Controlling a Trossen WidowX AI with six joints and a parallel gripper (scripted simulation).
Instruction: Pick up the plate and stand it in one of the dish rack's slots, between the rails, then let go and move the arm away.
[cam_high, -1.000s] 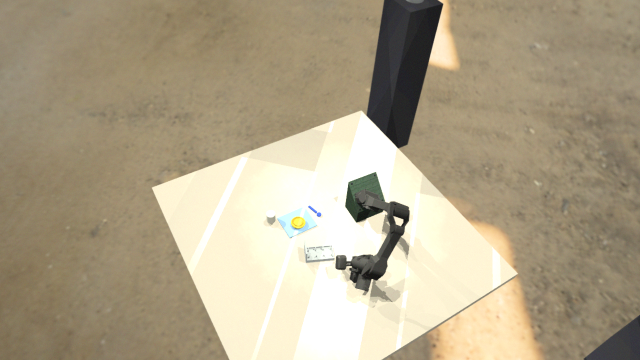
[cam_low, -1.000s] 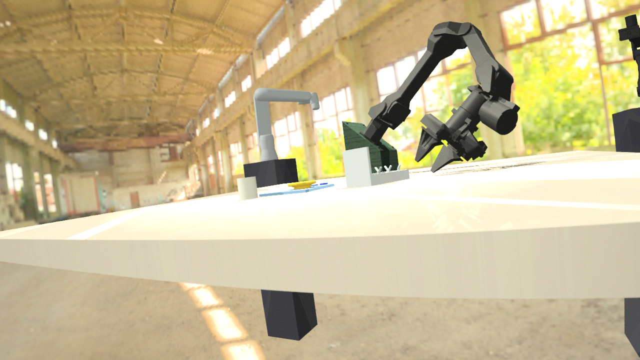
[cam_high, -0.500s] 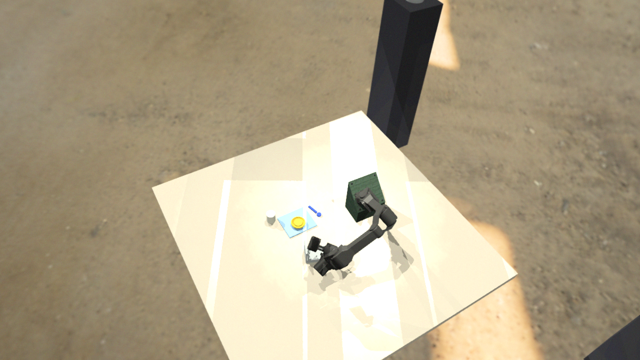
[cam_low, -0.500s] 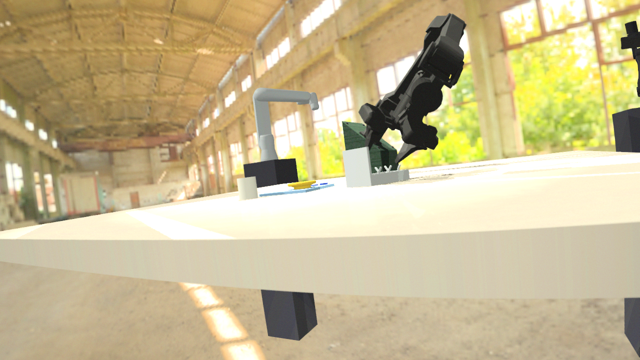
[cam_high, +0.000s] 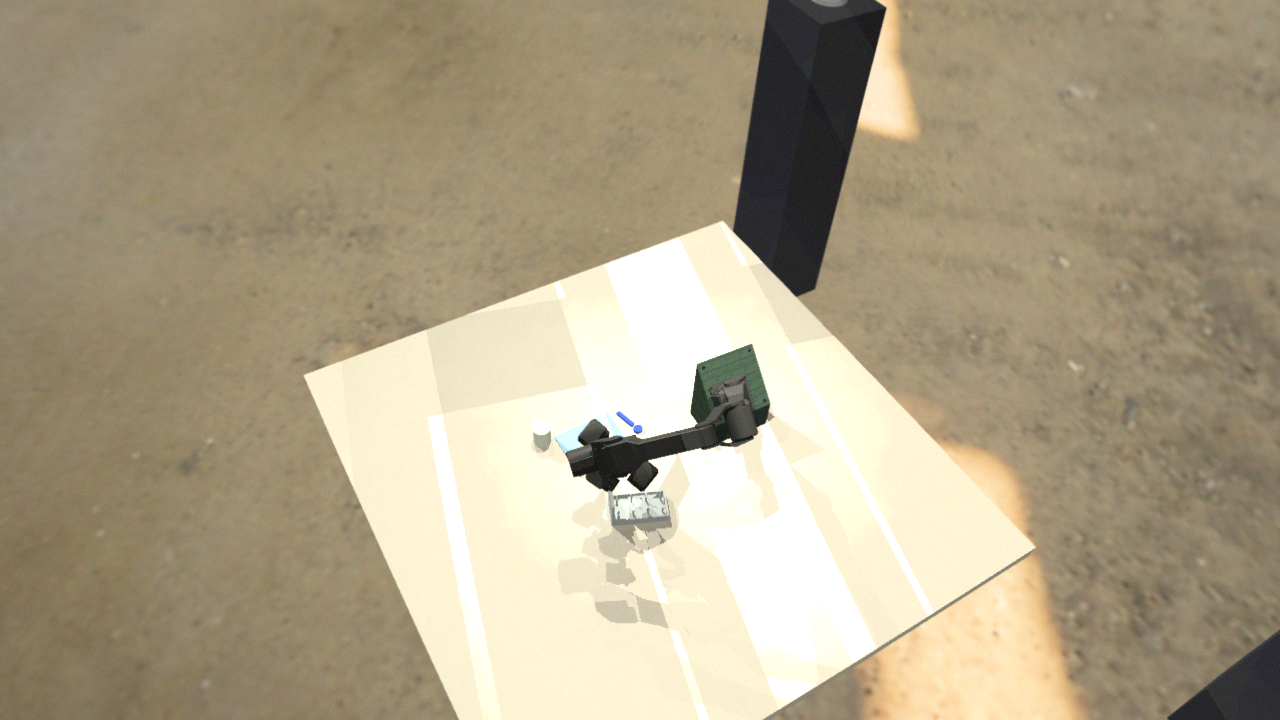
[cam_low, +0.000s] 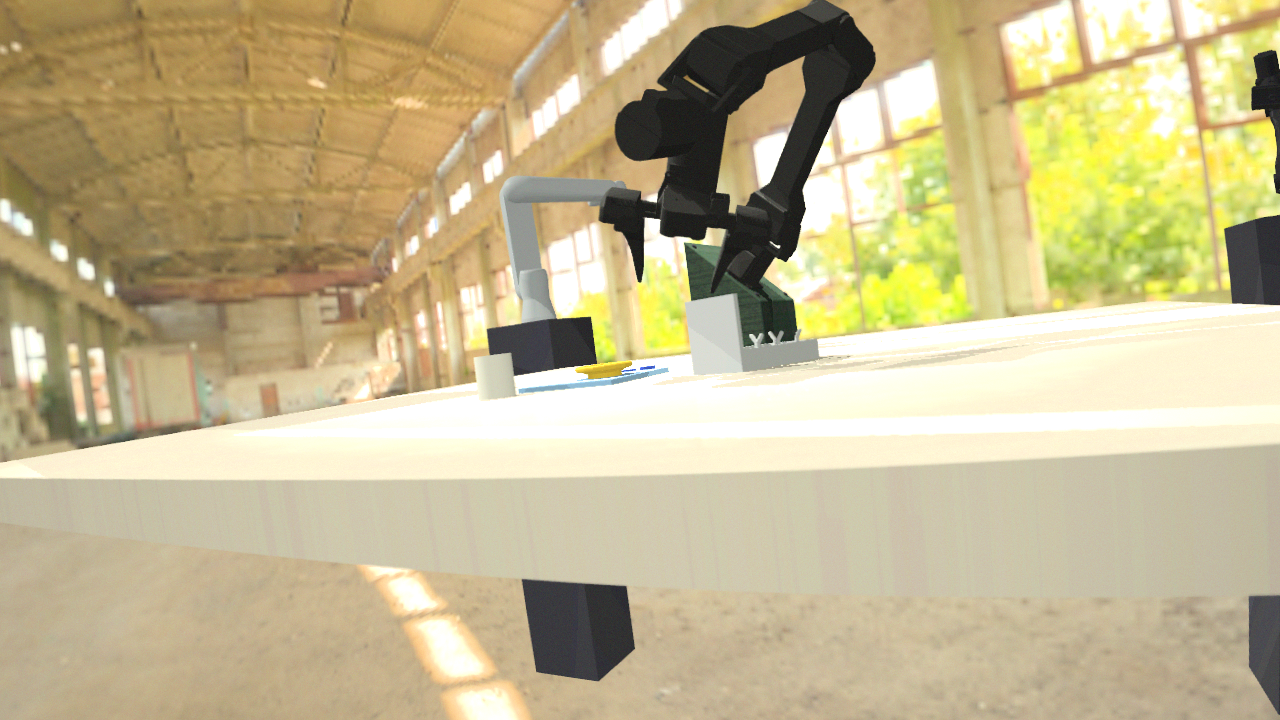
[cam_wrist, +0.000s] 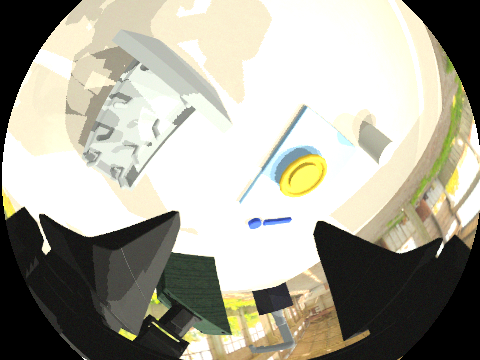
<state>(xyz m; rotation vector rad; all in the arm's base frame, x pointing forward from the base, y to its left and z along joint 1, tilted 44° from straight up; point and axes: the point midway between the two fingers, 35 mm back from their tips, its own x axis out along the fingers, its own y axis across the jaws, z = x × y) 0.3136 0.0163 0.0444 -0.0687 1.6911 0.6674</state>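
The yellow plate is 110 mm to the right of my gripper tip and 90 mm below it. Also, from my gripper tip: blue spoon 130 mm to the right, 110 mm behind, 100 mm below; light blue mat 130 mm to the right, 100 mm below; grey dish rack 90 mm to the left, 80 mm below, 10 mm behind.
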